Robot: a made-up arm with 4 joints.
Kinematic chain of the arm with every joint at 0, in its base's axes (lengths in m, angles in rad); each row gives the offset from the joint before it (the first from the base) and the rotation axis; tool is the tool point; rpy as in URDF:
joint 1: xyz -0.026 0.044 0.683 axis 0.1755 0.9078 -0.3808
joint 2: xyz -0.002 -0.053 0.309 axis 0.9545 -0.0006 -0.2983
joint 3: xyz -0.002 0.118 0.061 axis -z
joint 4: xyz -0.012 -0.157 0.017 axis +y
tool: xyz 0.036 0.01 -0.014 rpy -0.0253 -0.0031 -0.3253
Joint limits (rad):
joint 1: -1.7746..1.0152
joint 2: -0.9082..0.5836
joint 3: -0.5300..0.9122
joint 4: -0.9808..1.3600
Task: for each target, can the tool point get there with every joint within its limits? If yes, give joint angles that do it. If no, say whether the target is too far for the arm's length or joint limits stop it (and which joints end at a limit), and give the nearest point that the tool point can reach.
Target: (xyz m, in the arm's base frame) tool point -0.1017 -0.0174 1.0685
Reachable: yes | joints -0.4655 0.3460 -0.3972 -0.3731
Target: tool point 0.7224 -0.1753 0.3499
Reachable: no: too far | nearest point 0.3023 -0.1040 0.8383 | short by 0.648 m
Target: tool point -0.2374 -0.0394 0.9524
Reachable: yes | joints -0.8112 0.3468 -0.0120 0.8044
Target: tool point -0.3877 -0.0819 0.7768
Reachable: yes | joints -1.4136 -0.2244 0.5087 -0.2453
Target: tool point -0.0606 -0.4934 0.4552
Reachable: no: joint limits stop it (at a limit: joint 1, joint 2, joint 3, joint 4) | nearest point -0.3052 -0.1346 0.5759 | short by 0.451 m
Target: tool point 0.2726 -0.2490 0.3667
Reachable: no: joint limits stop it (at a limit: joint 1, joint 2, joint 3) | nearest point 0.2437 -0.1767 0.8279 | short by 0.468 m
